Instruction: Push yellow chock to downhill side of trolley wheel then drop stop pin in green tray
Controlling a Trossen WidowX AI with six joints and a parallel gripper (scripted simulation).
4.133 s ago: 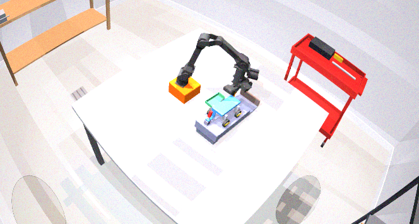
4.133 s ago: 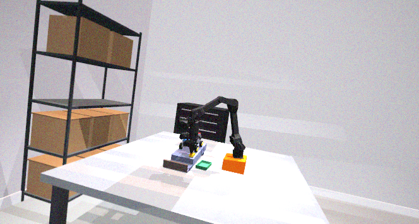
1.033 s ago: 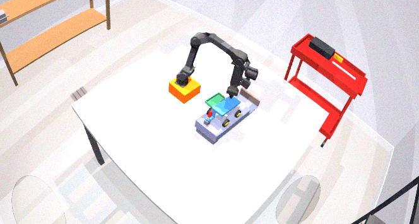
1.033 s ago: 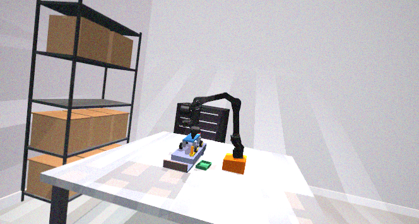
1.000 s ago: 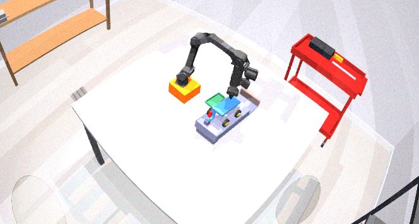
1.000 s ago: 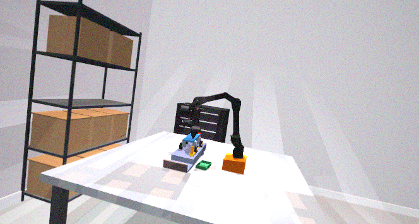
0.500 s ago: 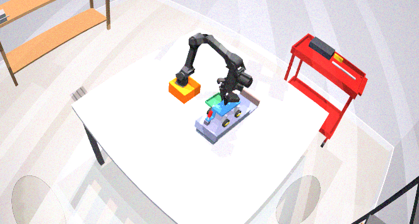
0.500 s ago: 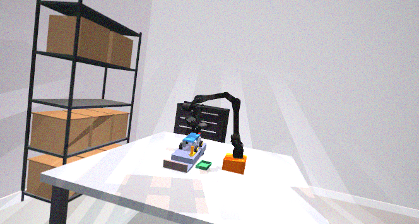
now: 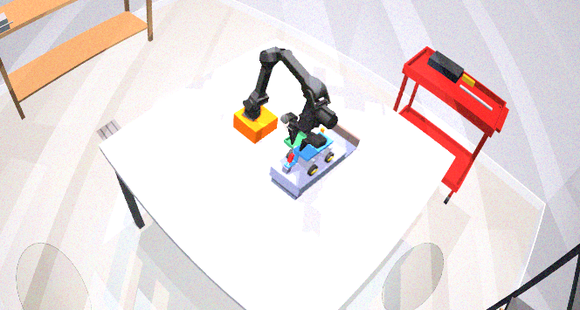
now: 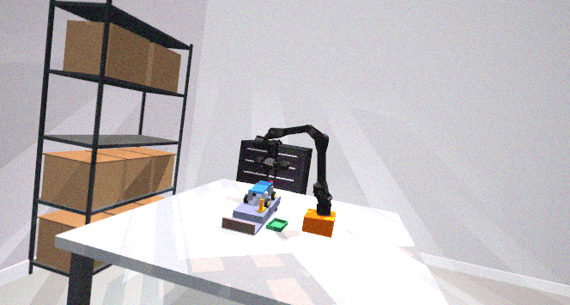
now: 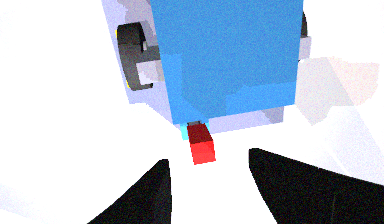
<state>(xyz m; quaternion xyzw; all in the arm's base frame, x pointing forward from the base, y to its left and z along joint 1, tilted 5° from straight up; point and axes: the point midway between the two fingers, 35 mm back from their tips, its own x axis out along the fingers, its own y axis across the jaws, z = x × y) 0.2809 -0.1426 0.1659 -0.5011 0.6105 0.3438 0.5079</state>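
Now: the red-headed stop pin 10 mm behind my gripper tip, 30 mm to the right of it and 60 mm below it. Round my gripper tip: yellow chock: 10 mm ahead, 190 mm to the left, 110 mm below; then green tray: 70 mm behind, 200 mm to the left, 200 mm below; then trolley: 40 mm ahead, 80 mm to the left, 80 mm below.
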